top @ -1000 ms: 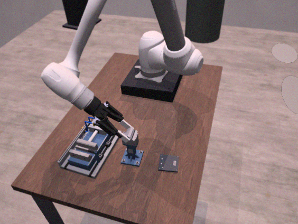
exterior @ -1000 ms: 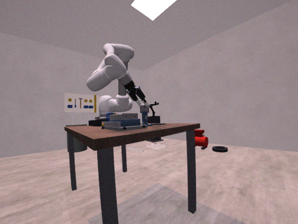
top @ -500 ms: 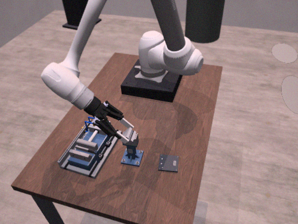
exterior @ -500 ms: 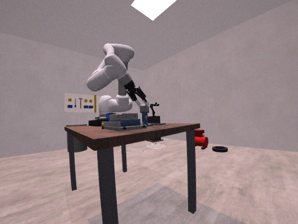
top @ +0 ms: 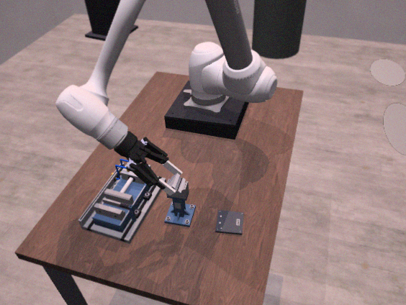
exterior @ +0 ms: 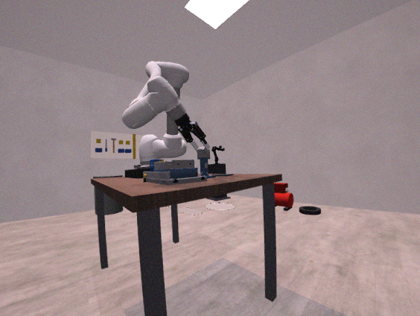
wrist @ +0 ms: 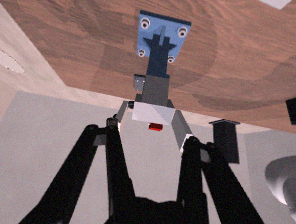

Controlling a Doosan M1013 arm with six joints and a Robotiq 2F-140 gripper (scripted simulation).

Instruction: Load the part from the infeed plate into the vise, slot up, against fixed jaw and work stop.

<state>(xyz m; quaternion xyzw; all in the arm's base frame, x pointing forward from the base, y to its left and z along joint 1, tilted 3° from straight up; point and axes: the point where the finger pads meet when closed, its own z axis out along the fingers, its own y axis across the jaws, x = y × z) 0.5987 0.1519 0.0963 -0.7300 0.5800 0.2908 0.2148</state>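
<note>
Right now my hand is 10 mm past the part, 20 mm to the right of it and 20 mm above it. Round my hand: air cylinder 60 mm behind, 190 mm to the right, 100 mm below; then work stop 100 mm ahead, 130 mm to the right, 90 mm below; then moving jaw 70 mm ahead, 180 mm to the right, 100 mm below.
</note>
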